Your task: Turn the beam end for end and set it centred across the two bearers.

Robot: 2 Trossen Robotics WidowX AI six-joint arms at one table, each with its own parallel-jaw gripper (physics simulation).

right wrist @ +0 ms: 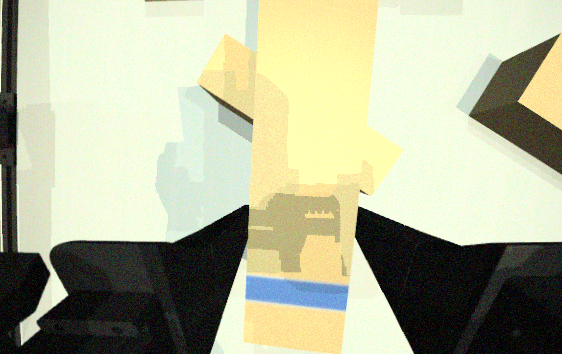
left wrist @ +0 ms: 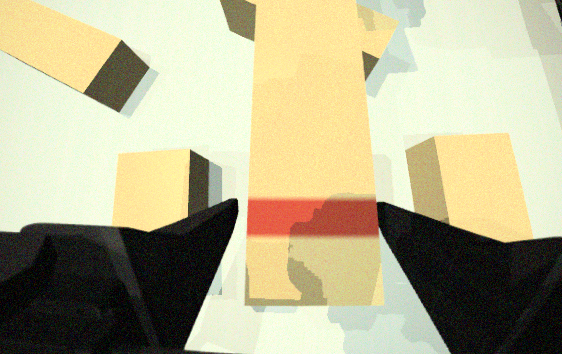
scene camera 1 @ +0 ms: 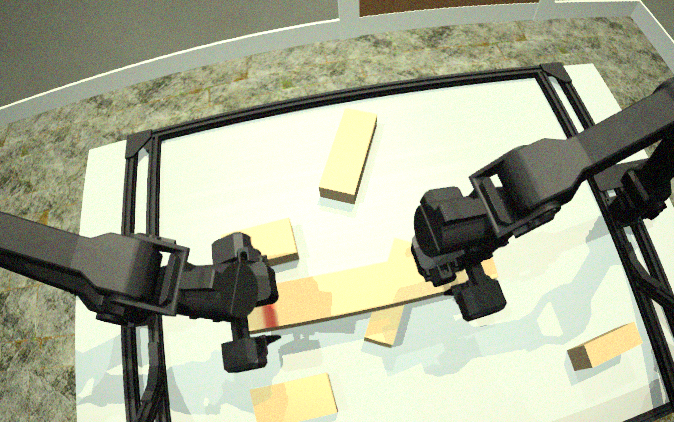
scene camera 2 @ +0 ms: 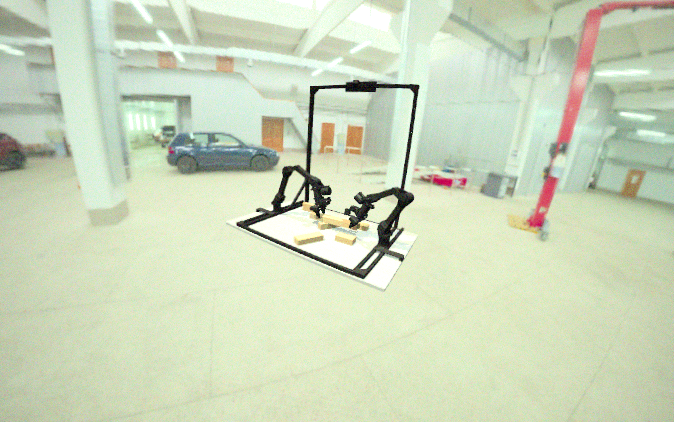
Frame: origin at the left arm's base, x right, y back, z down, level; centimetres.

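Seen in the pictures: left gripper, fingertip midpoint: (left wrist: 306, 206) (scene camera 1: 274, 308) (scene camera 2: 352, 226); right gripper, fingertip midpoint: (right wrist: 299, 211) (scene camera 2: 321, 216); left arm's base, link origin: (scene camera 2: 383, 245); right arm's base, link origin: (scene camera 1: 622, 210) (scene camera 2: 277, 210).
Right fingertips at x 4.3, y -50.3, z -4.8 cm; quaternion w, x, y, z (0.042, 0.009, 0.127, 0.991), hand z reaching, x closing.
Observation:
Offsets run from my right fingertips to a thing's top centre.
The long wooden beam {dy +10.5, dx +0.1, dz -2.5 cm} (scene camera 1: 350, 292) (scene camera 2: 336, 219) (left wrist: 310, 125) (right wrist: 320, 75) lies across above a slanting block {dy +7.0, dx +0.5, dz +2.3 cm} (scene camera 1: 384, 327) (left wrist: 381, 30) (right wrist: 385, 160); whether they touch is unclear. Its red band is at the left end in scene camera 1, its blue band shows in the right wrist view. My left gripper (scene camera 1: 269, 314) (left wrist: 306, 206) is open, with a finger on each side of the beam by the red band. My right gripper (scene camera 1: 449, 284) (right wrist: 299, 211) is shut on the beam, inward of the blue band. I cannot tell which blocks are the bearers.
One block {dy +27.0, dx -11.6, dz +2.9 cm} (scene camera 1: 275, 239) (left wrist: 152, 190) lies behind the beam's red end, another {dy +25.2, dx +14.5, dz +2.9 cm} (scene camera 1: 295, 397) (left wrist: 480, 185) in front. A longer block {dy +8.7, dx -26.5, dz +2.9 cm} (scene camera 1: 347, 152) (scene camera 2: 308, 239) (left wrist: 60, 45) lies farther back, and one {dy -25.7, dx +18.4, dz +0.4 cm} (scene camera 1: 612, 345) at the right. A black frame (scene camera 1: 350, 95) borders the white table.

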